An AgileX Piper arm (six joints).
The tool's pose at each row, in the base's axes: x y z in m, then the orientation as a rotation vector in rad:
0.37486 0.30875 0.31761 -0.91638 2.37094 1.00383
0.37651 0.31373 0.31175 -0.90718 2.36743 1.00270
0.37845 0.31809 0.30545 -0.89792 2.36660 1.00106
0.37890 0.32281 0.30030 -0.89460 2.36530 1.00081
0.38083 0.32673 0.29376 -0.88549 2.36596 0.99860
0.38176 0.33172 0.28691 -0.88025 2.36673 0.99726
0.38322 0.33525 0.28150 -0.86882 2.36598 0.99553
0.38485 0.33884 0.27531 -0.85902 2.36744 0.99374
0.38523 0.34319 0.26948 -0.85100 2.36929 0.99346
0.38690 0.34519 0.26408 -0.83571 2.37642 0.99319
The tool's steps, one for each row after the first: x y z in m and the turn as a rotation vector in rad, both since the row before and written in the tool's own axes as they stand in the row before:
0.00019 -0.00134 0.00775 0.00300 -0.00746 0.00257
0.00055 -0.00206 0.00761 0.00340 -0.00538 0.00384
0.00082 -0.00026 0.00695 0.00096 -0.00271 0.00097
0.00093 -0.00237 0.00744 0.00380 -0.00413 0.00439
0.00142 -0.00123 0.00832 0.00224 -0.00206 0.00271
0.00078 -0.00168 0.00636 0.00398 -0.00635 0.00504
0.00113 -0.00212 0.00694 0.00367 -0.00376 0.00530
0.00154 -0.00065 0.00709 0.00217 -0.00248 0.00500
0.00124 -0.00262 0.00525 0.00402 -0.00176 0.01139

